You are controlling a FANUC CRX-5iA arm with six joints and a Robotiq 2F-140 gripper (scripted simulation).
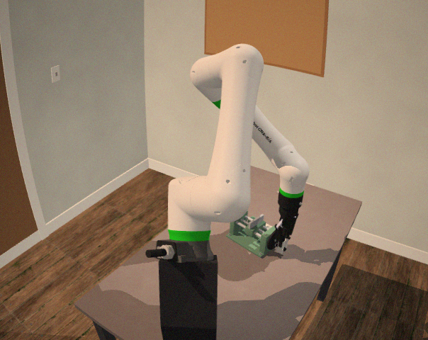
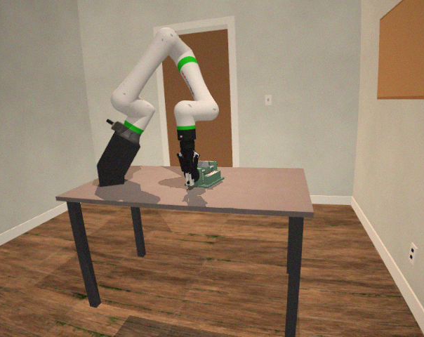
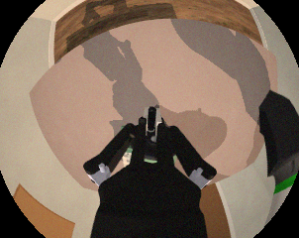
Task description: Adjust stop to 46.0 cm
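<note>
The black handwheel lies 20 mm to the left of my hand and 10 mm below it. From my hand the other things lie so: green stop fixture (140 mm to the left, 30 mm above, 10 mm ahead).
</note>
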